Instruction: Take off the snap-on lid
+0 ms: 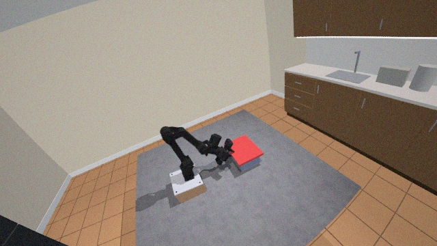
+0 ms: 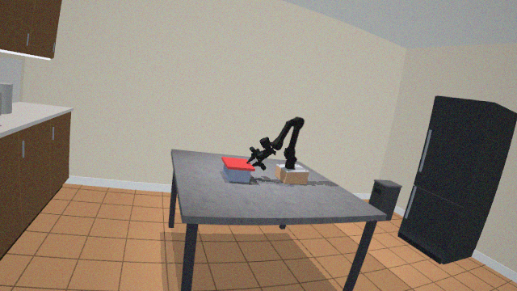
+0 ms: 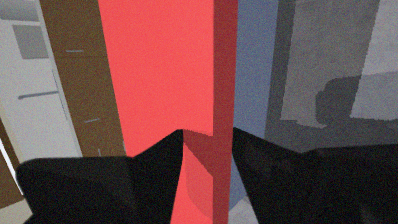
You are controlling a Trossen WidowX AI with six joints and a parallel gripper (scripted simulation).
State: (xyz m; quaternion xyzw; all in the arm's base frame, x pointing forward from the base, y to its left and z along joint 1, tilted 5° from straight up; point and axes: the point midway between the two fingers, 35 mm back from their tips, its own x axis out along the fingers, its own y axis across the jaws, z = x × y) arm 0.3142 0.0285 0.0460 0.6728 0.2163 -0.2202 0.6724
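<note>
The lid is 80 mm ahead of my gripper tip and 10 mm above it. Also, from my gripper tip: storage box 80 mm ahead, 40 mm below.
</note>
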